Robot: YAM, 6 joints.
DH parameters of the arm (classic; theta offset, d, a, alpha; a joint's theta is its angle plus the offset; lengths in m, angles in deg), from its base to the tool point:
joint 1: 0 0.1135 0.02 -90
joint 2: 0 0 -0.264 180
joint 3: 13.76 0 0.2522 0
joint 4: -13.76 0 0.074 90
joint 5: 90 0 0 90
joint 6: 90 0.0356 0 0
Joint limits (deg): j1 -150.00..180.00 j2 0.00..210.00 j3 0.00..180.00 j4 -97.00..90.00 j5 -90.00..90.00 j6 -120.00..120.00
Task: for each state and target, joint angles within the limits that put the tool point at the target. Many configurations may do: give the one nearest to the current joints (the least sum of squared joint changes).
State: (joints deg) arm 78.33 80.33 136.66 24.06 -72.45 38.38
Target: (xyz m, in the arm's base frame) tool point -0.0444 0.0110 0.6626
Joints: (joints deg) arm 115.30 66.06 119.72 21.97 -84.59 38.38
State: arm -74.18 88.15 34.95 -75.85 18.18 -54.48
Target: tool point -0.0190 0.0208 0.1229
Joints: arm -73.21 90.32 0.36 -84.87 20.01 -54.48
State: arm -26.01 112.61 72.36 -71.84 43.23 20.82
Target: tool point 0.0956 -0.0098 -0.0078
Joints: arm 4.19 149.05 34.60 -60.52 28.08 20.82
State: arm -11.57 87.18 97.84 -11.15 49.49 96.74
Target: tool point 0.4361 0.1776 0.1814
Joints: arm 25.23 122.52 88.93 -10.65 45.07 96.74
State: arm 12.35 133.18 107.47 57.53 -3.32 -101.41
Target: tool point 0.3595 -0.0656 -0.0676
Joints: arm -10.46 146.78 53.91 47.45 -1.22 -101.41
